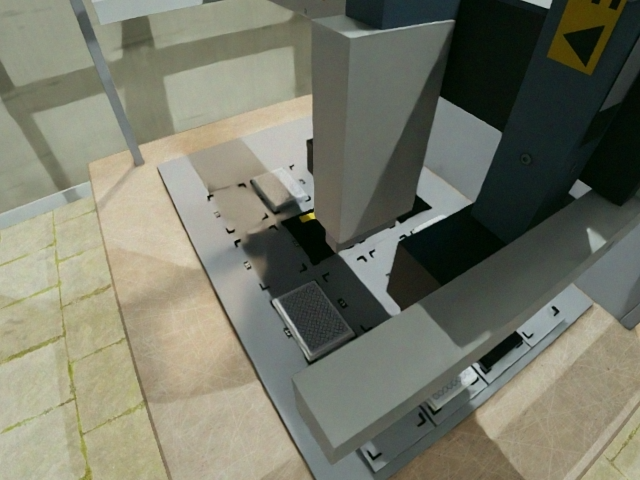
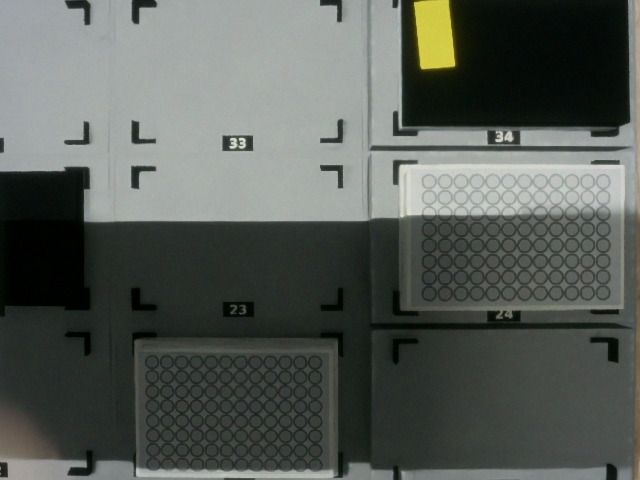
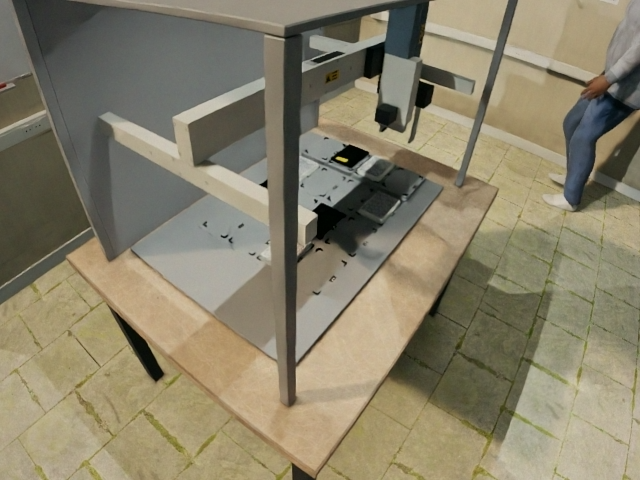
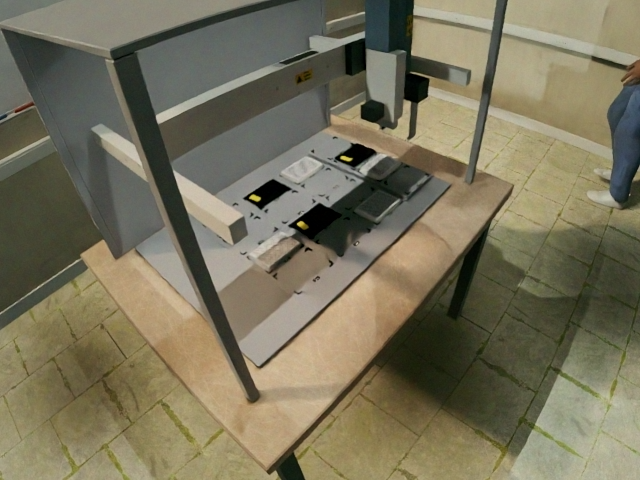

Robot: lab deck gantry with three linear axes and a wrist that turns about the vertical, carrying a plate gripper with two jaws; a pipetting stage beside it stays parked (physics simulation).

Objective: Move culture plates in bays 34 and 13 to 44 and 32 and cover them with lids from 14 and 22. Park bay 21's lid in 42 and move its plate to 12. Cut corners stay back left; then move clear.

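Frame: origin at the robot's base, x up, y right, z ahead, level; centimetres.
Seen in the pictures: gripper, between the fingertips: (image 3: 396, 135) (image 4: 397, 132); robot's base, origin of its link: (image 1: 209, 197) (image 3: 317, 293) (image 4: 298, 293).
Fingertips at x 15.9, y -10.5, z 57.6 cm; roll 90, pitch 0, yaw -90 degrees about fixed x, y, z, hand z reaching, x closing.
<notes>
Offsets run from my fingertips to a thing's top centre.
My gripper (image 3: 397, 134) (image 4: 397, 132) is open, with nothing seen between its jaws, high over the deck. The grey stage hides part of it. A black lid with a yellow label {dx -12.8, dy -15.2, dz -2.0 cm} (image 1: 501, 351) (image 2: 516, 77) (image 3: 352, 156) (image 4: 356, 155) lies in bay 34, a pale edge showing beneath it. Another black lid {dx -15.1, dy -4.5, dz -34.8 cm} (image 1: 310, 237) (image 2: 41, 242) (image 3: 328, 219) (image 4: 315, 222) lies in bay 22. A third black lid {dx -15.1, dy -25.9, dz -34.8 cm} (image 4: 266, 194) lies in bay 42. A white culture plate {dx -14.5, dy +6.2, dz -18.4 cm} (image 1: 316, 317) (image 2: 237, 413) (image 3: 379, 206) (image 4: 378, 206) sits in bay 13. Another plate {dx -14.5, dy -4.5, dz -51.2 cm} (image 1: 279, 188) (image 4: 276, 251) sits in bay 21, with no black lid on it.
A white plate {dx -13.0, dy -4.5, dz -2.0 cm} (image 1: 449, 387) (image 2: 516, 242) (image 3: 376, 167) (image 4: 379, 166) sits in bay 24 and another {dx -14.5, dy -25.9, dz -18.4 cm} (image 3: 308, 166) (image 4: 301, 169) in bay 43. The tall grey stage (image 1: 377, 129) (image 3: 400, 87) (image 4: 385, 82) stands beside the gripper. A pale rail (image 1: 387, 377) (image 4: 191, 198) crosses above the deck.
</notes>
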